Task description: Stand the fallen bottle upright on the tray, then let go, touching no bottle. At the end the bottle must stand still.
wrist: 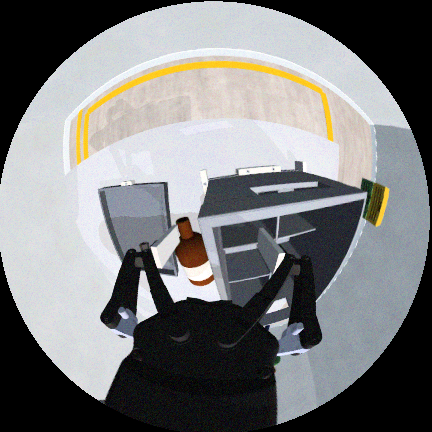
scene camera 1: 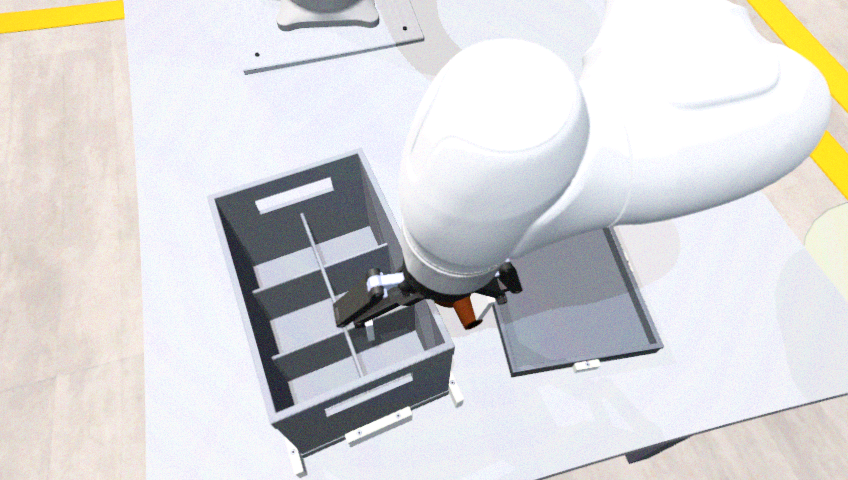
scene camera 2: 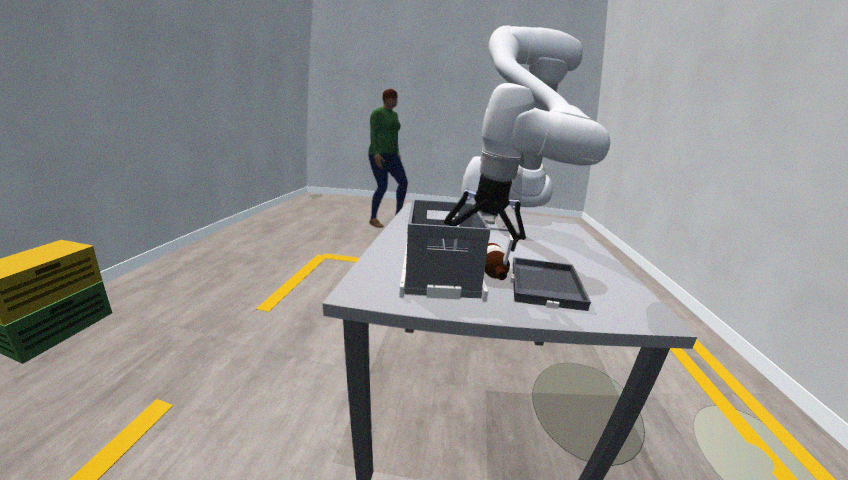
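Places are measured from the arm's base along level axes (x back, y left, z down), in metres.
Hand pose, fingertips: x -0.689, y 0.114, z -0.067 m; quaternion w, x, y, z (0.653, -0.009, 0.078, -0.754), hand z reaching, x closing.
Things, the pixels of their top centre, and the offset from my fingertips. "*": a spot on its surface instead.
- brown bottle, centre of its top: [scene camera 1: 448, 261] [wrist: 190, 263] [scene camera 2: 497, 251] dx +0.076, dy +0.039, dz +0.007 m
- dark grey tray, a spot on its surface: [scene camera 1: 577, 336] * dx -0.013, dy +0.200, dz +0.076 m
- tall grey crate, centre of its top: [scene camera 1: 322, 265] [wrist: 291, 296] [scene camera 2: 446, 212] dx +0.031, dy -0.105, dz -0.095 m
A brown bottle [scene camera 1: 465, 312] [scene camera 2: 495, 261] [wrist: 192, 252] with a white label lies on its side on the table, between the crate and the tray. Its neck points toward the table's front edge; in scene camera 1 the arm and gripper hide most of its body. The dark grey tray [scene camera 1: 577, 336] [scene camera 2: 550, 284] [wrist: 136, 230] lies flat beside it. My gripper [scene camera 1: 429, 320] [scene camera 2: 479, 240] [wrist: 216, 235] is wide open and empty, pointing down. One finger reaches into the crate's opening; the other is on the bottle's tray side. The bottle and a crate wall lie below the span between the fingers.
A tall grey crate [scene camera 1: 363, 410] [scene camera 2: 446, 264] [wrist: 280, 205] with dividers stands close beside the bottle. White blocks sit at the feet of crate and tray. A person [scene camera 2: 385, 133] stands behind the table. Yellow and green boxes [scene camera 2: 53, 297] are on the floor at the left.
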